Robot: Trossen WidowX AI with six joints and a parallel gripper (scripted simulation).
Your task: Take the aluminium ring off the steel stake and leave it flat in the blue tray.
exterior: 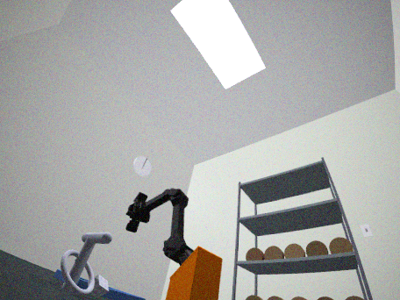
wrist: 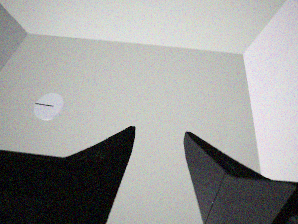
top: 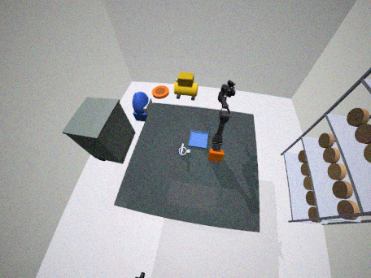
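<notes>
Now: the aluminium ring 51 cm ahead of my gripper tip, 56 cm to the left of it and 38 cm below it. Also, from my gripper tip: blue tray (36 cm ahead, 41 cm to the left, 40 cm below).
</notes>
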